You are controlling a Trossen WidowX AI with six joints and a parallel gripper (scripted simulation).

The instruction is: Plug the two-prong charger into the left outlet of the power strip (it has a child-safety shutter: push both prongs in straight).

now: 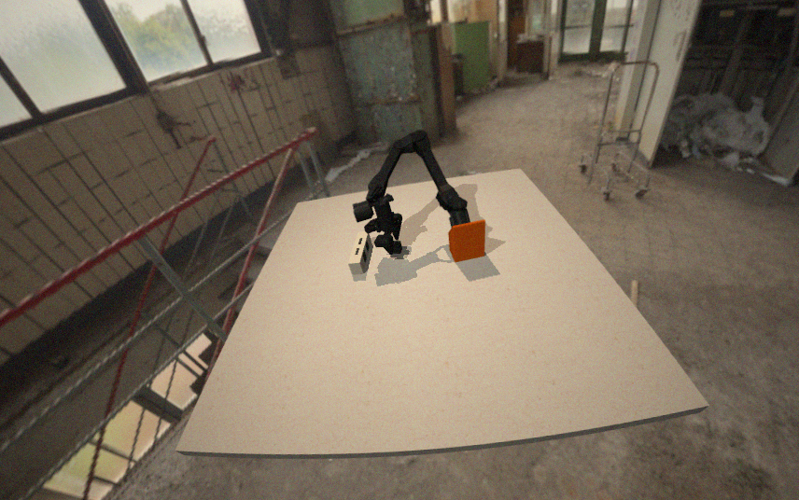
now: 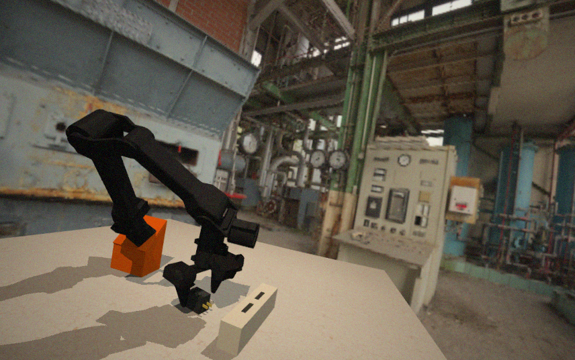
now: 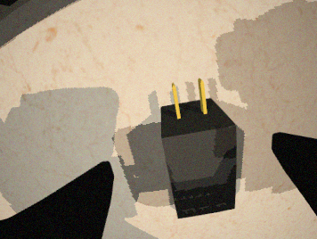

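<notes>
Now: the two-prong charger 10 mm ahead of my gripper tip.
</notes>
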